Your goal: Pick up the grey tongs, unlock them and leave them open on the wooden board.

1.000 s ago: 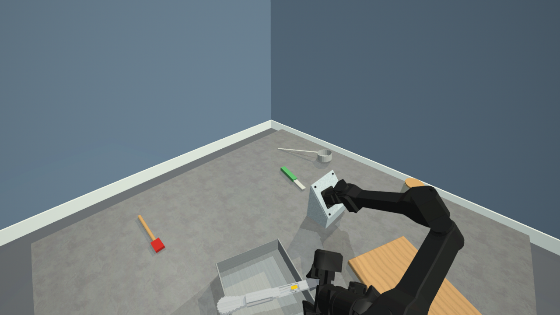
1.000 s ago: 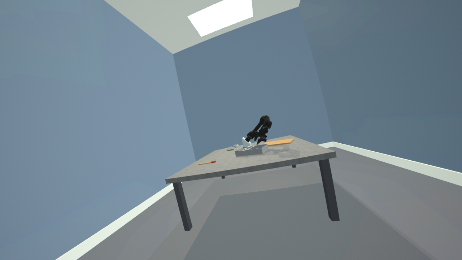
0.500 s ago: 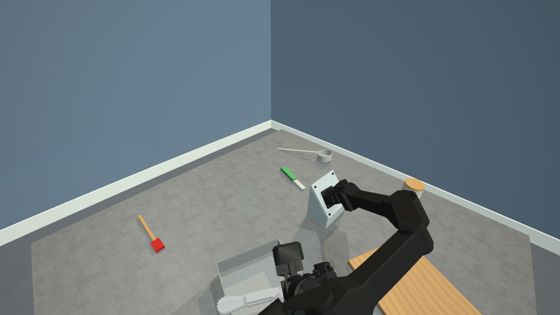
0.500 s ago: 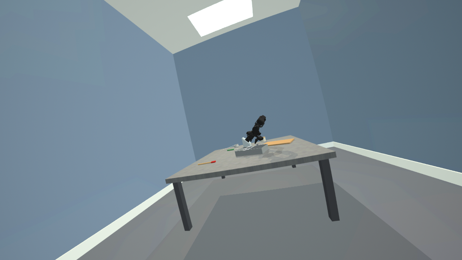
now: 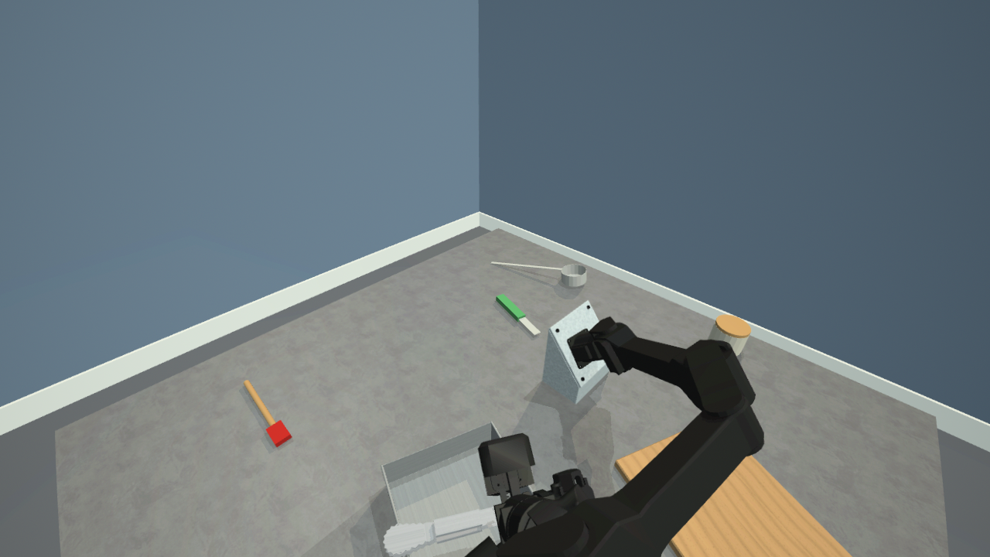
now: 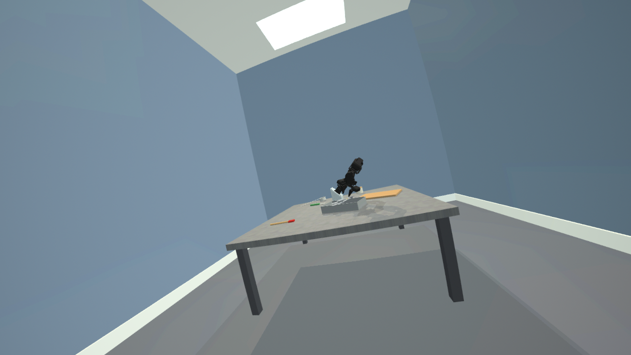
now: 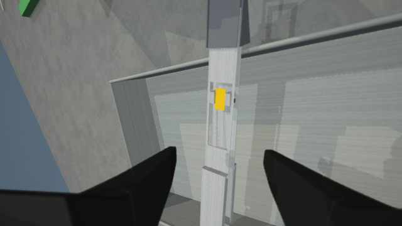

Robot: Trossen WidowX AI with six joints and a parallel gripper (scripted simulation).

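My gripper tip is 30 mm past the yellow lock piece and 30 mm above it. Round my gripper tip: wooden lid 710 mm behind, 60 mm below, 40 mm to the left; roasting tin 70 mm below, 30 mm to the right, 30 mm ahead; wooden board 290 mm behind, 240 mm to the left, 90 mm below.
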